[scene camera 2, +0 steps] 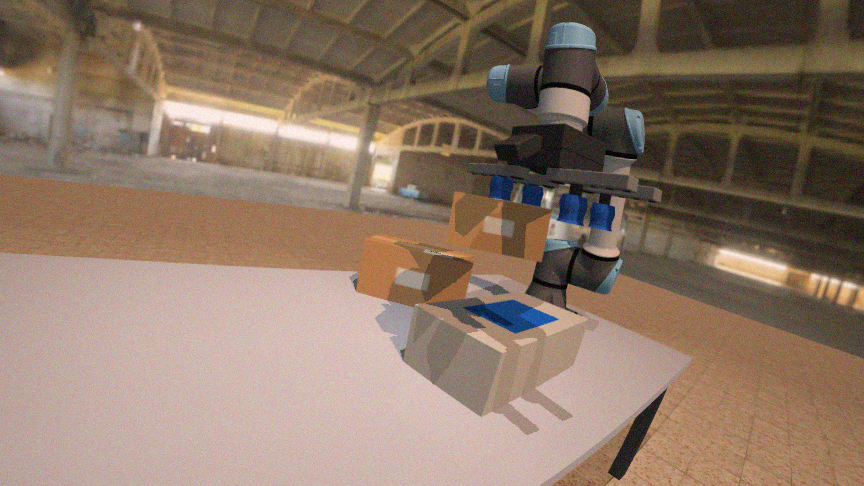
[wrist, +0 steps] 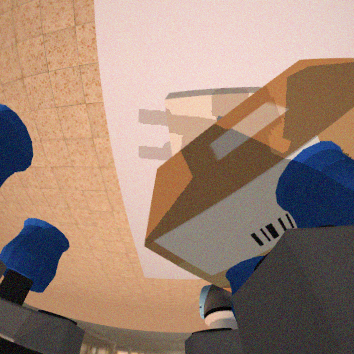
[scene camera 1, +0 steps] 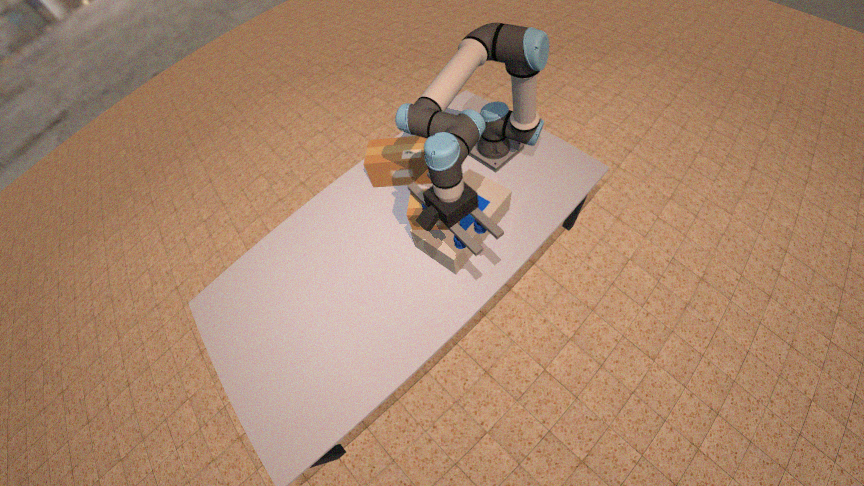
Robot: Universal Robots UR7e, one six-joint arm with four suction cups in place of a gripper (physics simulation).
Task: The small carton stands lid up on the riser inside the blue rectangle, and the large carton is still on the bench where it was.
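Places are measured from the arm's base along level axes (x ahead, y left, z up), in centimetres.
Pixels of known places: hand, its tool point: [scene camera 2: 546, 217] [wrist: 142, 212]; arm's base, origin of its link: [scene camera 1: 493, 147].
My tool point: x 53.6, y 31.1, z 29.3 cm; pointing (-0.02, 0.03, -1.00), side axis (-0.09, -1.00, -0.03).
For each thing: its top centre in the pictures, then the offset to it from my tool point. "spot": a spot on its surface instead. Level surfaces: height alone.
- small carton, centre of its top: [wrist: 310, 228] [scene camera 2: 505, 198] [scene camera 1: 433, 200] dx +0.1, dy -8.7, dz +1.3 cm
- pale riser, centre of its top: [scene camera 2: 514, 314] [wrist: 226, 188] [scene camera 1: 462, 210] dx -13.7, dy -11.7, dz -20.4 cm
- blue rectangle, a spot on its surface: [scene camera 2: 540, 317] [scene camera 1: 478, 206] spot: dx -18.9, dy -8.8, dz -20.3 cm
- large carton, centre of its top: [scene camera 2: 422, 247] [scene camera 1: 400, 148] dx -17.2, dy -52.0, dz -16.9 cm
- bench, height of its surface: dz -32.4 cm
The small carton [scene camera 1: 415, 217] [scene camera 2: 513, 241] [wrist: 200, 175] is orange-brown and hangs lid up, slightly tilted, from two of the gripper's four blue cups. My gripper [scene camera 1: 453, 223] [scene camera 2: 551, 199] is shut on it; the other two cups hang free over the riser's side. The pale riser [scene camera 1: 495, 190] [scene camera 2: 453, 362] [wrist: 192, 107] stands on the bench. The blue rectangle [scene camera 1: 483, 202] [scene camera 2: 540, 317] lies on its top, partly shaded. The carton is apart from and above the riser's top, towards the large-carton side. The large carton [scene camera 1: 386, 172] [scene camera 2: 383, 278] stands on the bench, partly hidden by the arm in scene camera 1.
The bench [scene camera 1: 302, 302] [scene camera 2: 181, 362] [wrist: 225, 40] carries the arm's base [scene camera 1: 495, 154] behind the riser. The large carton is close to the bench's far long edge and rises beside the riser. The gripper's bars cast shadows on the riser and bench.
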